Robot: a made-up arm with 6 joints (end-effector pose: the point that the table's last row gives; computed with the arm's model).
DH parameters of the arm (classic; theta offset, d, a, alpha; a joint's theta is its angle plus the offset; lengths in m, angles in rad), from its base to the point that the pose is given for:
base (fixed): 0 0 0 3.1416
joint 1: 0 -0.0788 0.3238 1.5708
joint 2: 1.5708 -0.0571 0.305 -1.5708
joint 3: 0 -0.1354 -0.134 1.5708
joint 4: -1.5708 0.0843 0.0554 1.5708
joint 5: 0 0.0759 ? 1.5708
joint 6: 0 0.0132 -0.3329 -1.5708
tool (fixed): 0 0.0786 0 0
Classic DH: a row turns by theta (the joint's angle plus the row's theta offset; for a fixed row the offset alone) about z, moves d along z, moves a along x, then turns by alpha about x.
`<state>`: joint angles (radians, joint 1 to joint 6).
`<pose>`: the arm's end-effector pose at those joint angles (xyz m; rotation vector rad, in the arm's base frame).
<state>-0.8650 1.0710 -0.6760 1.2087 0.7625 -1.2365</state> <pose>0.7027 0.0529 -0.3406 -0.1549 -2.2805 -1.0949</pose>
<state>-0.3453 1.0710 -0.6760 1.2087 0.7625 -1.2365</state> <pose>0.6362 -0.3030 -0.3406 -0.7814 -2.2988 -1.3407</pose>
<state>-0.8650 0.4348 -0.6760 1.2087 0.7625 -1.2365</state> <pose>0.8425 0.2169 -0.1562 0.2898 -2.2690 -1.7723</pose>
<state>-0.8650 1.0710 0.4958 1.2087 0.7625 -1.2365</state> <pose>0.4611 0.5500 -0.2196 1.0798 -2.3627 -0.1690</pose>
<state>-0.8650 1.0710 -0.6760 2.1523 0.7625 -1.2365</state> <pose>0.3833 0.0609 -0.6180 -0.3154 -1.5550 -0.4704</pose>
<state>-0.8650 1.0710 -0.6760 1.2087 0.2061 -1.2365</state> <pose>0.7372 0.2173 -0.2185 0.2670 -2.5333 -0.5418</pose>
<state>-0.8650 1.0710 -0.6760 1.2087 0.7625 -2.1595</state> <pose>0.4351 0.1985 -0.3440 0.2984 -1.4442 -0.8976</pose>
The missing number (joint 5, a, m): -0.3428
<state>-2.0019 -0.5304 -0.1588 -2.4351 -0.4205 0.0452</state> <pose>-0.7425 0.7960 -0.1859 2.7948 -0.9123 -0.0134</pose>
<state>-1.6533 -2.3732 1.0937 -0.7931 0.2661 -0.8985</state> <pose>-0.0785 0.7697 -0.0726 0.7580 -1.5279 -0.1900</pose>
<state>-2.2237 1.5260 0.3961 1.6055 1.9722 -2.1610</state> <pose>0.0024 0.0714 -0.3740 0.3326 -0.9536 0.5861</pose>
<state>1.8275 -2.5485 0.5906 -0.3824 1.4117 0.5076</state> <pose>-0.5112 -0.0486 0.0514 -2.9196 0.4919 -0.0793</pose>
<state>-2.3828 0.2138 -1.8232 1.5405 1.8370 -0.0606</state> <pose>-0.4605 0.1827 -0.7898 -1.0733 -1.3754 -0.2294</pose>
